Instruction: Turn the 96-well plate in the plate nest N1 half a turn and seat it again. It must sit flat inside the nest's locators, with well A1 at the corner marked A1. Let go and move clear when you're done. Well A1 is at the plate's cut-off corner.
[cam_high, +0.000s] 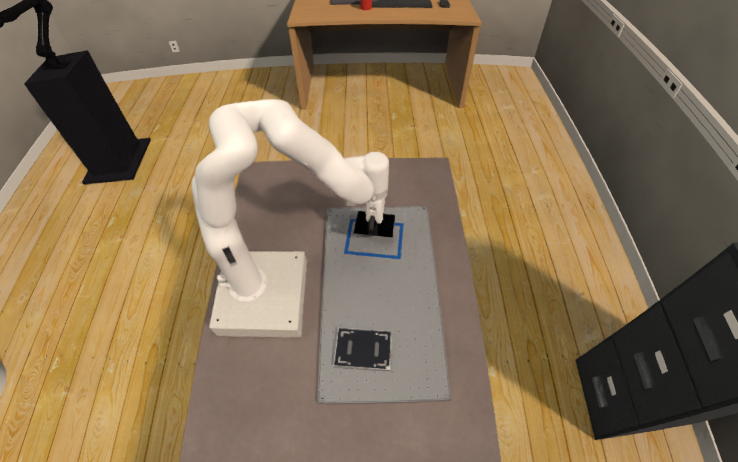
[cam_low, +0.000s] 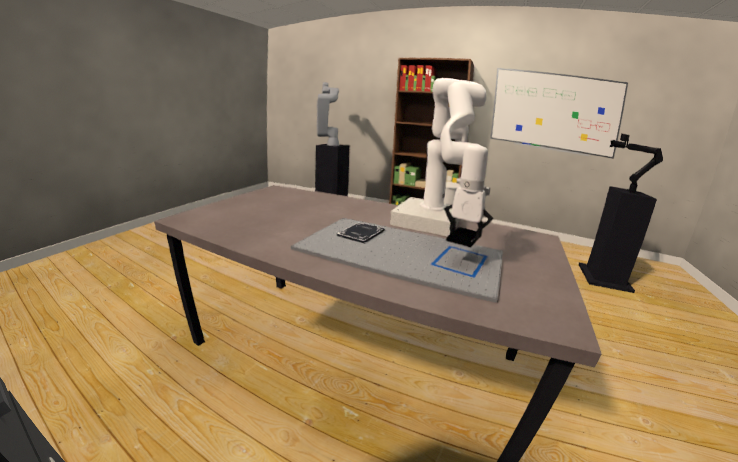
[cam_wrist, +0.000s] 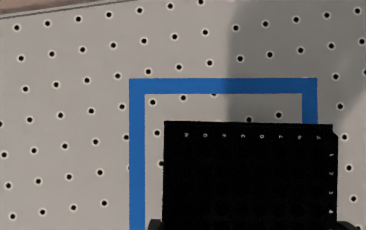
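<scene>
Right now my hand is 60 mm past the plate nest N1, 400 mm to the left of it and 90 mm above it. From my hand the other things lie so: black 96-well plate: 10 mm below.
</scene>
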